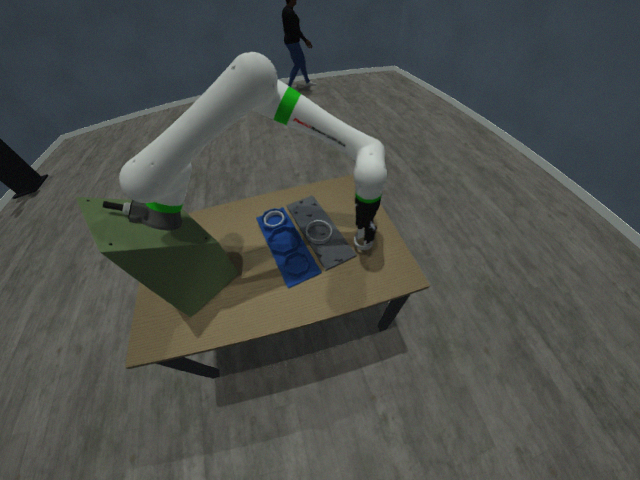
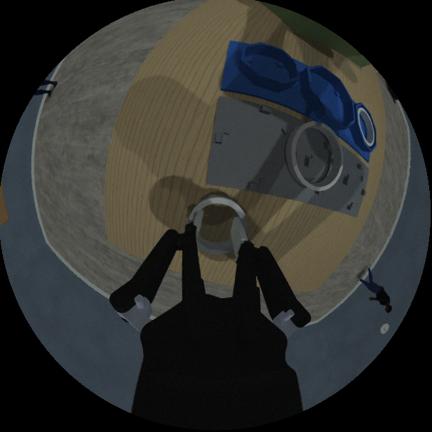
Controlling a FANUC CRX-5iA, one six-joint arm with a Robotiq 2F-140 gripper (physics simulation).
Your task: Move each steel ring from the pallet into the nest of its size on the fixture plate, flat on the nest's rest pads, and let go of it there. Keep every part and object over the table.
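Frame: origin at the arm's base, x ahead, y left, z up, level; centimetres.
Seen in the pictures: gripper, fingertip midpoint: (image 1: 363, 242); arm's base, link origin: (image 1: 161, 221).
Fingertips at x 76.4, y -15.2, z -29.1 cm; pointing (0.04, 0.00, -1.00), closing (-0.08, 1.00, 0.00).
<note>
Pixels of each thing's top centre, then the offset from my fingertips to it. "pt": a spot on its surface instead. Level surfaces: height alone.
- larger steel ring, surface spot: (image 1: 307, 232) pt dz +0.3, dx -22.4, dy +13.9 cm
- small steel ring, surface spot: (image 1: 265, 219) pt dz -1.1, dx -40.3, dy +30.9 cm
- wooden table, surface height: dz -4.5 cm
My gripper (image 1: 364, 239) (image 2: 217, 220) has both fingers inside a steel ring (image 1: 363, 248) (image 2: 218, 200), spread against its inner wall. It holds the ring above the table, beside the pallet; the ring's shadow lies apart from it. A larger steel ring (image 1: 307, 232) (image 2: 291, 156) lies on the grey pallet (image 1: 333, 253) (image 2: 245, 145). A small steel ring (image 1: 265, 219) (image 2: 360, 123) sits in the small end nest of the blue fixture plate (image 1: 293, 279) (image 2: 235, 84). The middle nest (image 1: 283, 240) (image 2: 330, 97) and the other end nest (image 1: 297, 264) (image 2: 268, 65) are empty.
The wooden table (image 1: 232, 310) (image 2: 150, 120) carries the plate and pallet side by side. The green robot pedestal (image 1: 180, 268) (image 2: 320, 25) stands beyond the plate. The table's edge runs near the held ring. A person (image 1: 293, 36) (image 2: 377, 292) walks on the floor away from the table.
</note>
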